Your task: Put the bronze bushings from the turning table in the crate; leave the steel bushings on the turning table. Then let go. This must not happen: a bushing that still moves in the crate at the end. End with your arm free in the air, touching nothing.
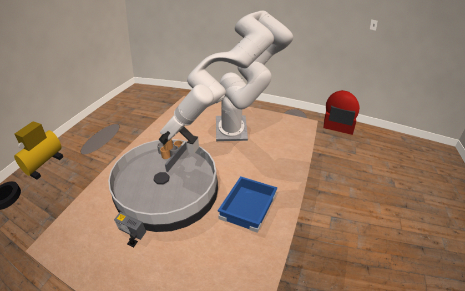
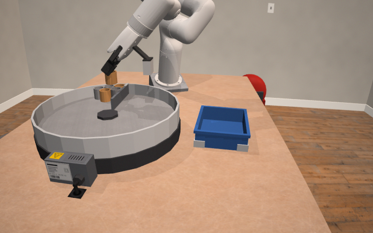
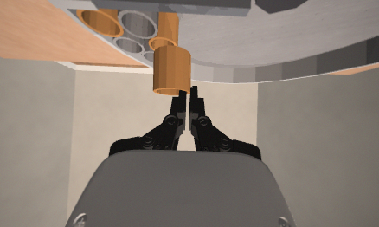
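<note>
The blue crate is 9 cm ahead of my hand, 35 cm to the left of it and 15 cm below it. Round my hand: turning table 9 cm ahead, 1 cm to the left, 12 cm below.
</note>
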